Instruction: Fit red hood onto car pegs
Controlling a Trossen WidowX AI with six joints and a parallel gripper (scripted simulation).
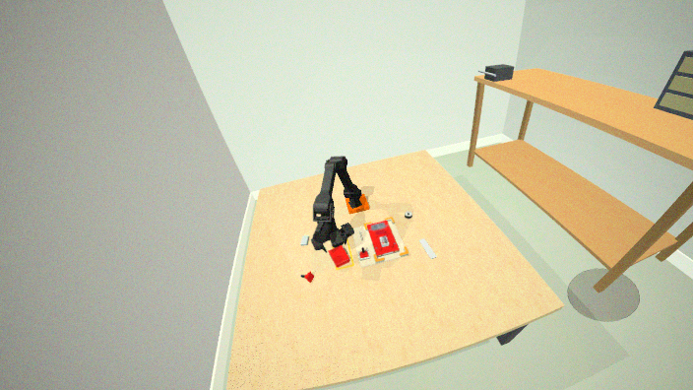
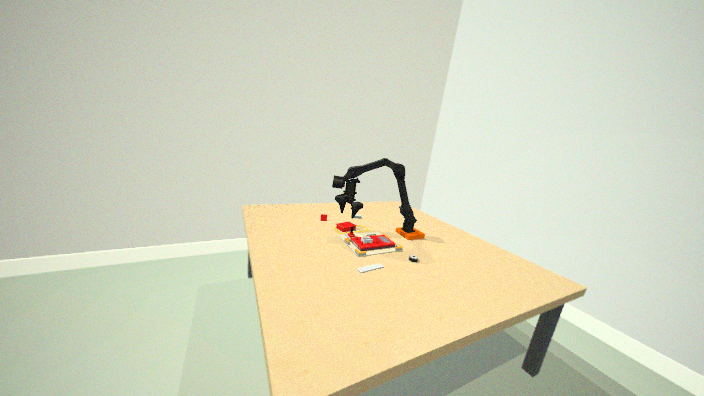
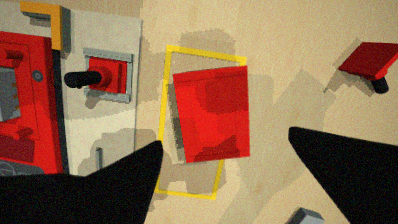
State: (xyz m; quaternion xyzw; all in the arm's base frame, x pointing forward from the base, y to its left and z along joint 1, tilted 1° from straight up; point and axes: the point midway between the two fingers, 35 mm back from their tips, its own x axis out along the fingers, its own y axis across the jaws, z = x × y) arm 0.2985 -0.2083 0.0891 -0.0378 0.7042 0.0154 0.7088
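The red hood lies 6 cm below my gripper tip. From my gripper tip the other things lie so: jig 1 cm ahead, 22 cm to the left, 7 cm below; grey engine block 4 cm ahead, 23 cm to the left, 5 cm below; grey tab 19 cm behind, 13 cm to the right, 7 cm below.
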